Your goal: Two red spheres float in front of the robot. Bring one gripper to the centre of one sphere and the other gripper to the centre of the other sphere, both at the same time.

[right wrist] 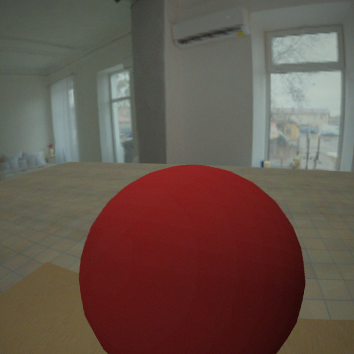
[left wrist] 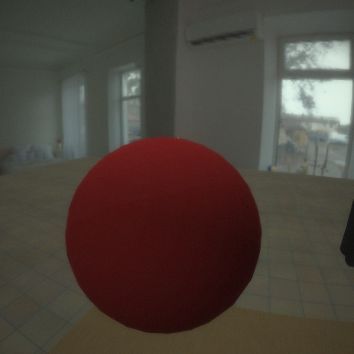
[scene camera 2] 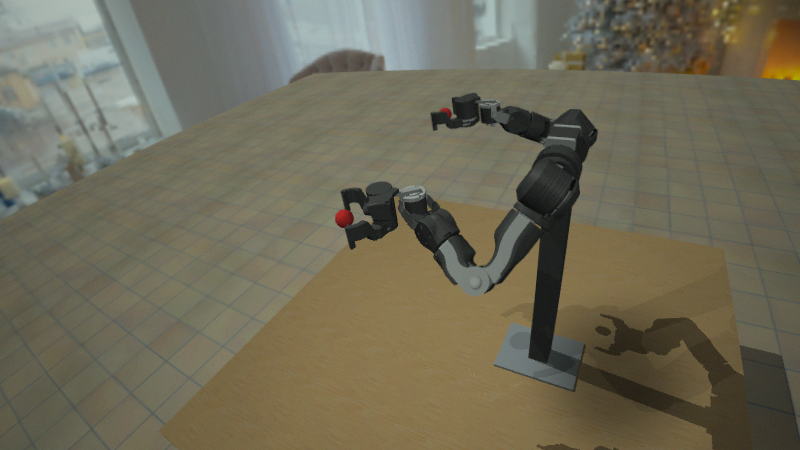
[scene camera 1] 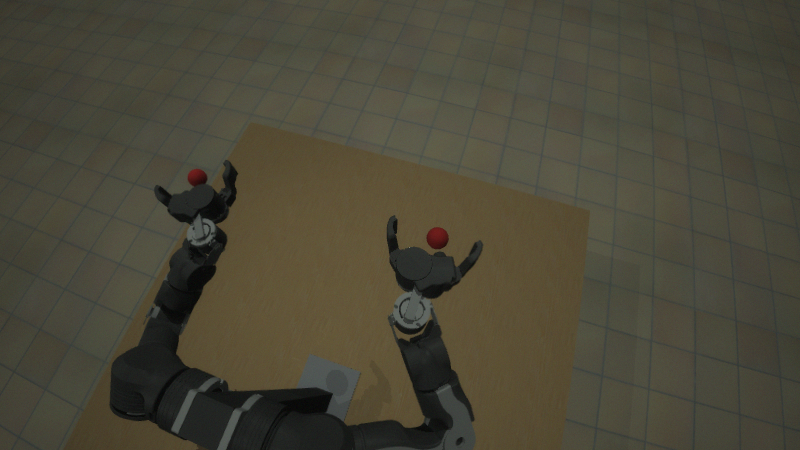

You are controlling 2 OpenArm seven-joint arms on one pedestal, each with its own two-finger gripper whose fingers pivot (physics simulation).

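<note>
One red sphere (scene camera 1: 196, 177) (scene camera 2: 344, 218) (left wrist: 163, 235) floats at my left gripper (scene camera 1: 193, 176) (scene camera 2: 347, 221), level with its fingertips and in front of the palm. The gripper is open. In the left wrist view the sphere is whole, a little below and left of centre. The other red sphere (scene camera 1: 437, 237) (scene camera 2: 445, 112) (right wrist: 192, 265) floats between the spread fingers of my right gripper (scene camera 1: 435, 231), which is open, nearer the palm than the tips. In the right wrist view its lower edge is cut off; in scene camera 2 a finger partly hides it.
A wooden board (scene camera 1: 335, 223) (scene camera 2: 335, 347) lies on the tiled floor (scene camera 1: 671, 139) (scene camera 2: 223, 167) below the arms. The dark pedestal (scene camera 2: 551, 279) stands on a grey base plate (scene camera 2: 509, 358) (scene camera 1: 346, 372). Shadows of the arms fall on the board.
</note>
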